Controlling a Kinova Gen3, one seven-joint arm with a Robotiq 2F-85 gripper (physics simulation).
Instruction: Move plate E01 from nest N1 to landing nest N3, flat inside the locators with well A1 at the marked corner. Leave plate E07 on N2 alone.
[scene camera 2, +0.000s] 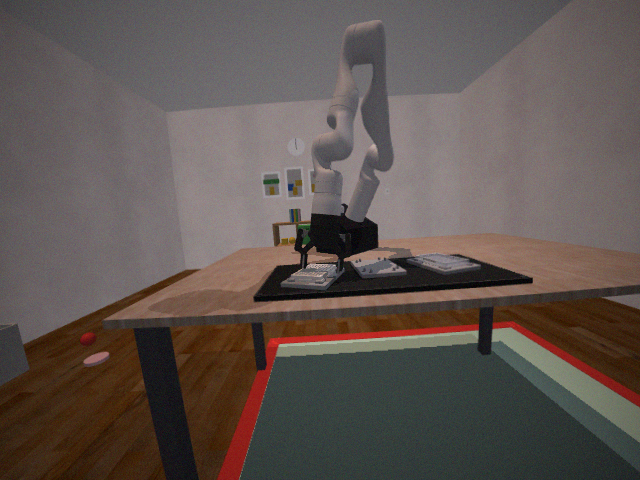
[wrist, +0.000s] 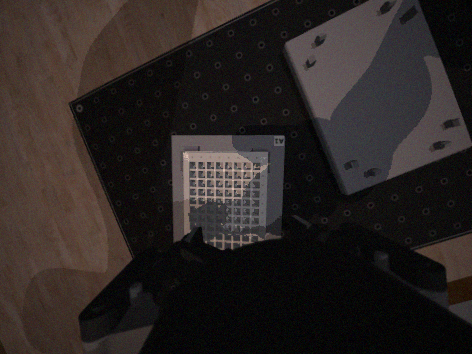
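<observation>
A pale plate with a grid of square wells, which I take as E01 (scene camera 2: 312, 272) (wrist: 220, 185), lies in the leftmost nest, N1 (scene camera 2: 293, 284) (wrist: 178, 195). This nest's A1 mark shows upside down at its upper right corner in the wrist view. My gripper (scene camera 2: 321, 267) (wrist: 246, 231) is open, pointing down, with its fingertips spread over the plate's sides; its body hides the plate's near end. Whether the fingertips touch the plate cannot be told. The middle nest, N3 (scene camera 2: 379, 268) (wrist: 375, 105), is bare with several small locators. The plate E07 (scene camera 2: 442, 260) lies on the right nest, N2.
The nests stand on a black perforated board (scene camera 2: 413, 281) (wrist: 150, 125) on the wooden table (scene camera 2: 217, 289) (wrist: 40, 150). In the wrist view, the middle nest lies up and to the right of the plate, turned at an angle to it. Locator posts stand up from the middle nest.
</observation>
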